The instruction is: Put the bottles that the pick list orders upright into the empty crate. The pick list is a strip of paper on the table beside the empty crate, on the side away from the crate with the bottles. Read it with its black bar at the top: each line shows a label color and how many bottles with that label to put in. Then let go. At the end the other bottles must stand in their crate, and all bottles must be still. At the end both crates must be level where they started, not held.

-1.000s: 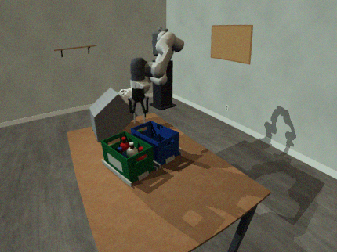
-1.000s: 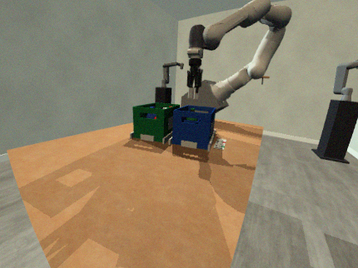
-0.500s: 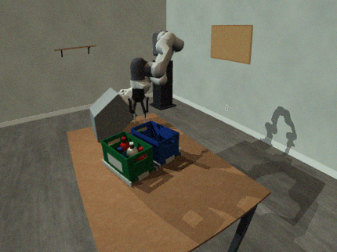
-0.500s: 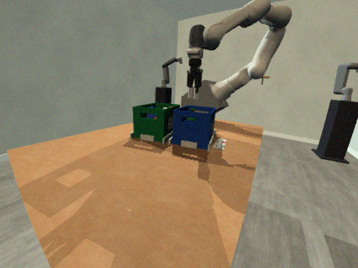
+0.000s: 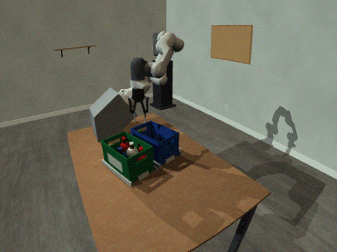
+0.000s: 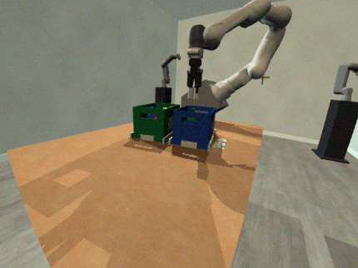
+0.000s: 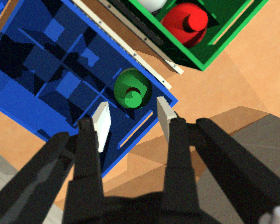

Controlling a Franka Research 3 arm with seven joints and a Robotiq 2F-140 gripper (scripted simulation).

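Right now my hand is 11 cm short of the white bottle, 13 cm to the left of it and 17 cm above it. Round my hand: green crate (12 cm ahead, 17 cm to the right, 17 cm below); then green bottle (17 cm below); then blue crate (8 cm ahead, 6 cm to the left, 17 cm below).
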